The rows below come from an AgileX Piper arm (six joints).
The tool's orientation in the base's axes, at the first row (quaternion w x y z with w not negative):
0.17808 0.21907 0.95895 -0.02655
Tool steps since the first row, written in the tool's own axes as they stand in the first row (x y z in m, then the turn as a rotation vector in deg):
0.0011 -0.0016 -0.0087 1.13 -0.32 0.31
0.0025 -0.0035 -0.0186 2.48 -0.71 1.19
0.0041 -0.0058 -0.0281 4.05 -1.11 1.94
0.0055 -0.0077 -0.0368 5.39 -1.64 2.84
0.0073 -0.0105 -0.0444 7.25 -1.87 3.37
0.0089 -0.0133 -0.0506 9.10 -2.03 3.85
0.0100 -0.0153 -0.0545 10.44 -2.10 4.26
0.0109 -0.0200 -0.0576 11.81 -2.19 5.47
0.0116 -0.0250 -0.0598 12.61 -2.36 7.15
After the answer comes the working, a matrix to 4 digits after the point.
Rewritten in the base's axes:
-0.0045 0.0001 0.0077 -0.99 0.14 -0.70
-0.0097 0.0003 0.0164 -2.00 0.22 -2.01
-0.0152 0.0001 0.0247 -3.24 0.41 -3.27
-0.0201 0.0001 0.0323 -4.30 0.37 -4.60
-0.0253 -0.0008 0.0387 -5.79 0.86 -5.76
-0.0299 -0.0018 0.0438 -7.25 1.41 -6.87
-0.0330 -0.0027 0.0470 -8.27 1.84 -7.73
-0.0368 -0.0061 0.0495 -9.06 2.17 -9.35
-0.0402 -0.0101 0.0511 -9.25 2.13 -11.20

The tool's axes in the first row as the columns of a matrix, in the base's axes (rounded; the answer above uses it unrounded):
-0.8406 0.4296 0.3299
0.4107 0.9026 -0.1289
-0.3532 0.0271 -0.9352

